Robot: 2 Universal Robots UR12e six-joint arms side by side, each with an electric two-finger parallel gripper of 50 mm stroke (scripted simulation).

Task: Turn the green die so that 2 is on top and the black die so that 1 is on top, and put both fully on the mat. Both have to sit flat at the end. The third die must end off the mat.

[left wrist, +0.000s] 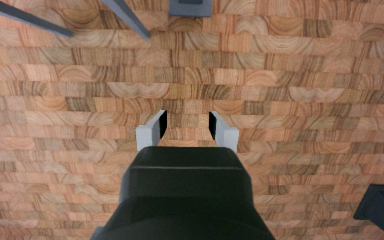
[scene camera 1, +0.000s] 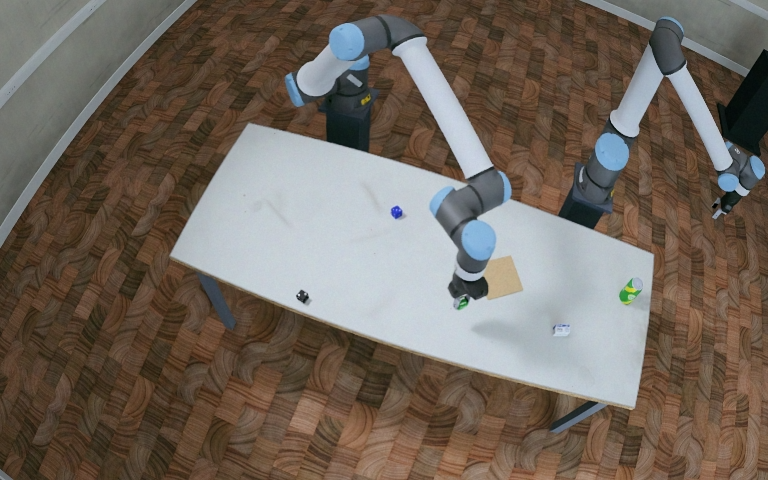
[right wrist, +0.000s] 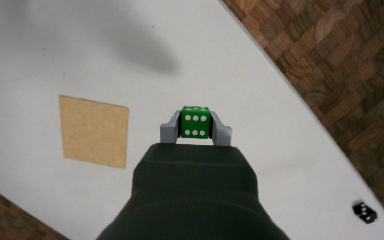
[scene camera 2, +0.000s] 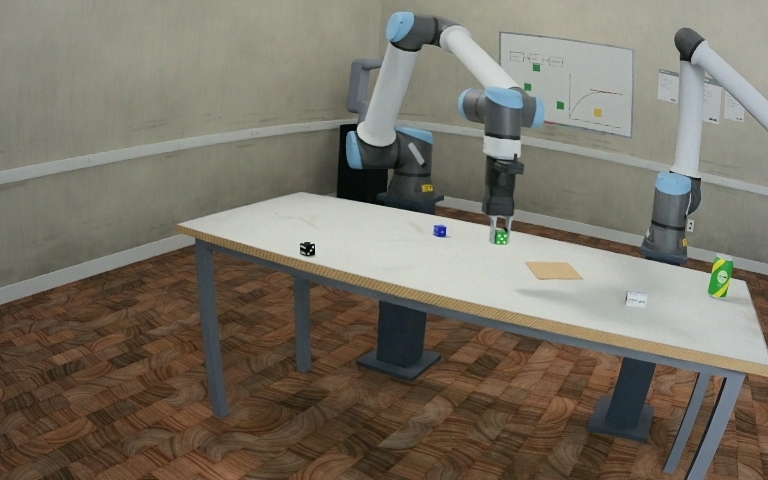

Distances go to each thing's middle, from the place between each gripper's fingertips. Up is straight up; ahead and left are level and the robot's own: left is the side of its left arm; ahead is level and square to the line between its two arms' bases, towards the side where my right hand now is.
Now: the tan mat [scene camera 1: 503, 279] 19 cm behind my right hand [scene camera 2: 499, 242], 12 cm below it and 10 cm to the left of it. From my right hand the other things lie so: green die [right wrist: 195, 120]: right at my right hand.
I see the tan mat 920 mm to the right of my left hand, 590 mm ahead of it and 180 mm below it. The rest, counted from my left hand: green die (1020 mm to the right, 790 mm ahead, 60 mm below).
